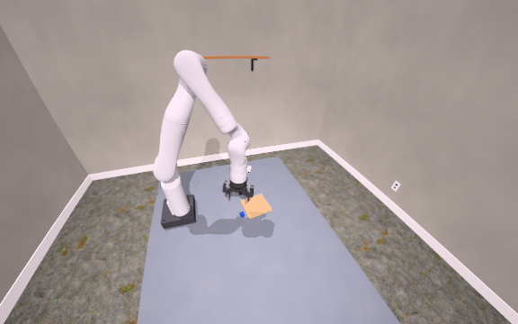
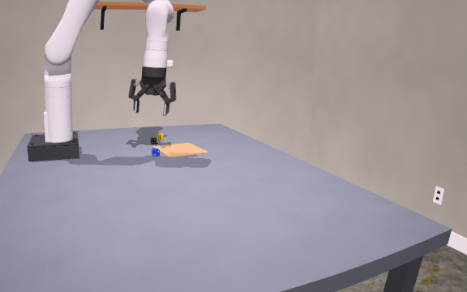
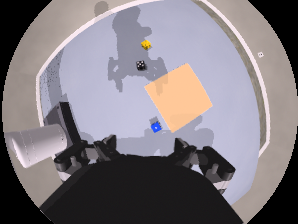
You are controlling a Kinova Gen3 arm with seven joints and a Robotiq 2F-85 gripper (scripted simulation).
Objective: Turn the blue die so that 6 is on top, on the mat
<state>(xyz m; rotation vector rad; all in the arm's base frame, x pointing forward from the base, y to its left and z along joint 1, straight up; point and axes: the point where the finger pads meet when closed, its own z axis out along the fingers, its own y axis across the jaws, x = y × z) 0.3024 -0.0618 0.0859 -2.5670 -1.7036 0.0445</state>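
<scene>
Now: hand 130 mm above the blue die and 20 mm short of it. Round my hand: black die 160 mm to the left, 130 mm below, 30 mm ahead; then mat 130 mm below, 110 mm ahead, 50 mm to the left; then yellow die 220 mm to the left, 130 mm below, 70 mm ahead.
</scene>
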